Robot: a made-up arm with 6 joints.
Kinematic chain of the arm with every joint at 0, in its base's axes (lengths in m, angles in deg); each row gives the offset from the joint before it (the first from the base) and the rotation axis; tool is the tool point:
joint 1: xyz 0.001 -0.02 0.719 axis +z
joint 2: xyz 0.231 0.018 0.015 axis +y
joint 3: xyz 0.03 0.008 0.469 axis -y
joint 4: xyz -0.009 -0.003 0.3 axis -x
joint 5: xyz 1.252 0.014 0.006 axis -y
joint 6: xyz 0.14 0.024 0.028 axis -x
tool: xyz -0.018 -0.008 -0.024
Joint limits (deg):
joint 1: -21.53..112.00
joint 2: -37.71..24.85
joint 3: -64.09..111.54
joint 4: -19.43..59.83
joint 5: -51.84..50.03
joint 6: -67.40..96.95
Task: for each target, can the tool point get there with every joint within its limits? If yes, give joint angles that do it. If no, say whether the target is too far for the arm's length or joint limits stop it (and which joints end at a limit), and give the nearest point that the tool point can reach.
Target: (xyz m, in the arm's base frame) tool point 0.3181 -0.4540 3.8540
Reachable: no: too far | nearest point 0.3487 -0.1334 2.6076 | short by 1.287 m
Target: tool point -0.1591 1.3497 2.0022
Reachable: yes | joints 94.03 -3.47 18.76 49.23 9.52 20.61
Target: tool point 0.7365 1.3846 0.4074
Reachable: yes | joints 59.72 18.58 -27.25 -0.84 -0.24 -47.43
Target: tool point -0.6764 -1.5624 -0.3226
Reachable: no: joint limits stop it (at a limit: joint 2, joint 3, joint 5, joint 6) | nearest point -0.5458 -1.2651 1.4182 | short by 1.771 m
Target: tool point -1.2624 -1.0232 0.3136
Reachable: no: joint limits stop it (at a limit: joint 2, joint 3, joint 5, joint 6) | nearest point -1.0639 -0.8656 1.4182 | short by 1.133 m
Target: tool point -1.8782 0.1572 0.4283
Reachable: no: joint limits stop it (at a limit: joint 2, joint 3, joint 5, joint 6) | nearest point -1.3528 0.1077 1.4182 | short by 1.122 m
